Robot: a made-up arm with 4 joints.
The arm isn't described. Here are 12 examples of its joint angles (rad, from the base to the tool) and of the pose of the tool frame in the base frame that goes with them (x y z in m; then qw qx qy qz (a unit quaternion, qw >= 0)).
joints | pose
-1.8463 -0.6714 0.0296 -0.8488 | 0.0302 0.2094 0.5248 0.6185 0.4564 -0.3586 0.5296
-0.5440 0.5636 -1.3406 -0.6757 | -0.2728 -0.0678 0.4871 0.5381 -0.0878 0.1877 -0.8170
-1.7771 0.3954 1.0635 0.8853 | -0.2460 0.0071 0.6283 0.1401 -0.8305 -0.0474 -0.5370
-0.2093 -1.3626 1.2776 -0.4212 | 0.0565 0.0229 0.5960 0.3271 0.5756 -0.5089 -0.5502
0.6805 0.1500 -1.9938 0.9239 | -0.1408 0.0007 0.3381 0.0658 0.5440 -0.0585 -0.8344
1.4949 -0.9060 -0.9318 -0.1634 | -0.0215 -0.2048 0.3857 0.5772 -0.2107 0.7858 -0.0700
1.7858 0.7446 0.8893 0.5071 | -0.1983 0.2188 0.3747 0.7760 0.3054 0.5502 -0.0425
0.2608 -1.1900 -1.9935 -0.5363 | 0.0311 -0.0907 0.7407 0.2706 -0.3570 0.5409 -0.7119
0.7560 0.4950 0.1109 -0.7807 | -0.1177 -0.0259 0.3974 0.5956 -0.4188 0.6665 -0.1603
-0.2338 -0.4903 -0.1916 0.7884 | -0.1926 -0.0395 0.6170 0.5378 -0.4290 0.3013 -0.6603
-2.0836 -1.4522 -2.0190 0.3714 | 0.0393 0.2761 0.4287 0.0869 0.5046 0.6800 0.5247
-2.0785 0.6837 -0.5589 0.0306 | -0.2244 -0.0032 0.6145 0.3020 -0.5488 -0.5115 -0.5882
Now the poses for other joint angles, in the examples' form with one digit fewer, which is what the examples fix.
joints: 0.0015 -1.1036 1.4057 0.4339
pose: 0.037 -0.069 0.666 0.048 -0.666 0.671 0.321
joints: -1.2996 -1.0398 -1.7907 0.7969
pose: -0.059 0.165 0.613 0.301 -0.375 -0.567 -0.669
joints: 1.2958 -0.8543 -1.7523 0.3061
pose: -0.102 -0.148 0.430 0.425 0.121 0.650 -0.618
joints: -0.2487 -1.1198 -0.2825 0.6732
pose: -0.038 0.004 0.726 0.341 -0.628 0.439 -0.545
